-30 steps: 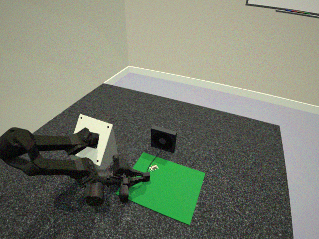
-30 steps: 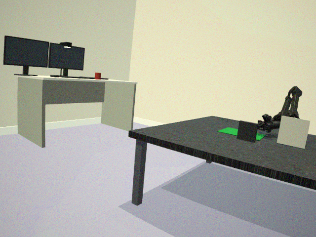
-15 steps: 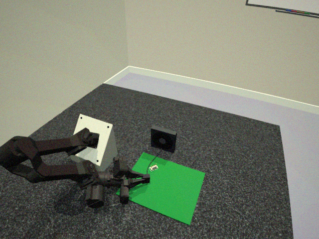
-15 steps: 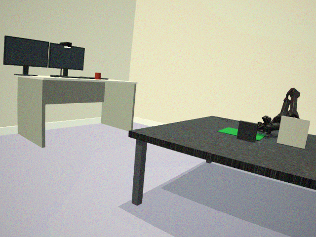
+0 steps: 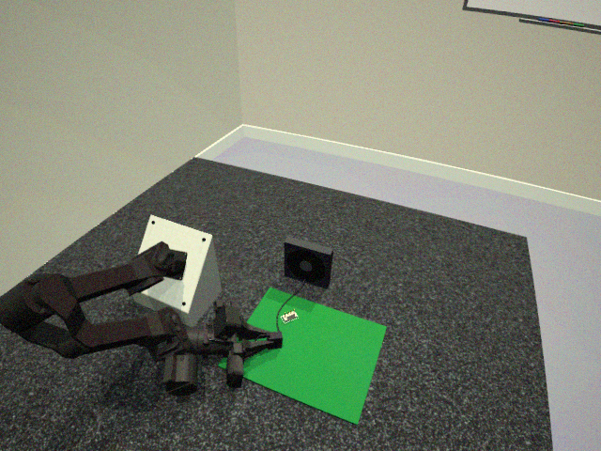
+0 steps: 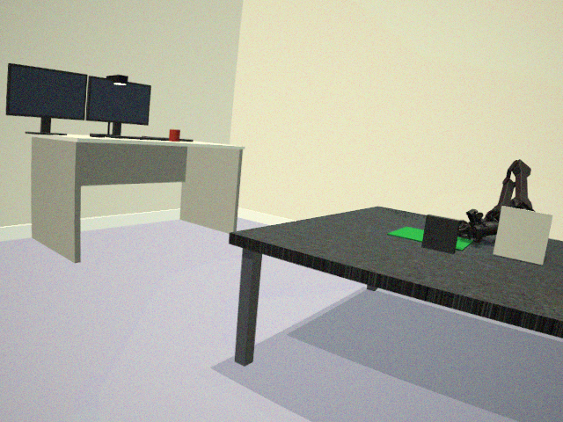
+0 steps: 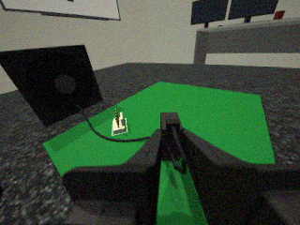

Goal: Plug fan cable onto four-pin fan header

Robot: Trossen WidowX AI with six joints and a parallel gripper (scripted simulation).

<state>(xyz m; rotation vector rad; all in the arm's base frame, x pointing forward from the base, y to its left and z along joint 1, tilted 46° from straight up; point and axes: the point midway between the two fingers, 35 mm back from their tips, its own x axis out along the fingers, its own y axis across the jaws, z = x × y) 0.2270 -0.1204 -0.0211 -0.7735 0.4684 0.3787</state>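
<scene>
My gripper tip is 10 mm above the dark plug. Also, from my gripper tip: green board (70 mm ahead, 20 mm to the left, 50 mm below); black fan (10 mm ahead, 210 mm to the left, 30 mm above).
</scene>
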